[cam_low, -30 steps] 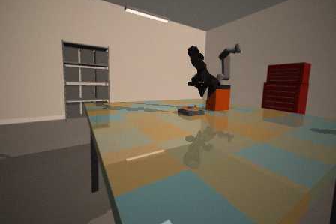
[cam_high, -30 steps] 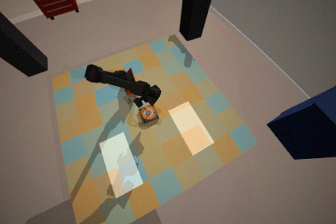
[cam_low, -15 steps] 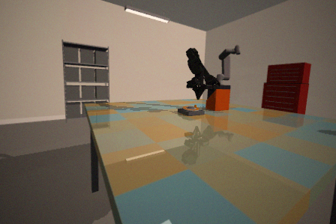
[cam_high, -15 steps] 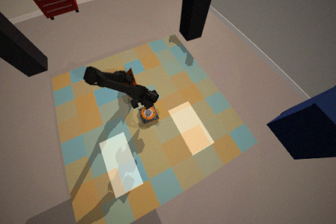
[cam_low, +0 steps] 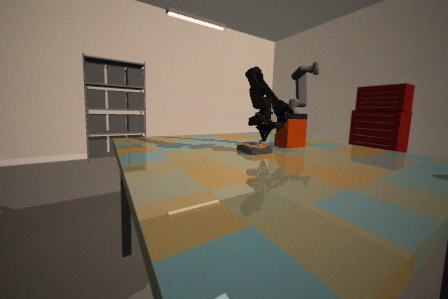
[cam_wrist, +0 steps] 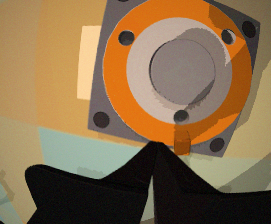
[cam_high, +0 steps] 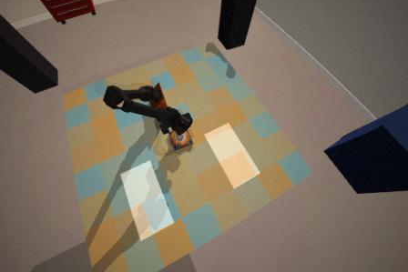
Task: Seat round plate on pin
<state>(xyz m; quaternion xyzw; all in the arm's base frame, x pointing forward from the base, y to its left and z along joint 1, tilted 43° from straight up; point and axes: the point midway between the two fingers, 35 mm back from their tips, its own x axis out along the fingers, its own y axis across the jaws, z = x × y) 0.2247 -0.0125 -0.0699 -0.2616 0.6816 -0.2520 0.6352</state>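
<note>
My gripper tip is 30 mm short of the round plate, 10 mm to the left of it and 10 mm above it. From my gripper tip the other things lie so: dark grey square base 50 mm ahead, 20 mm below, 10 mm to the right.
</note>
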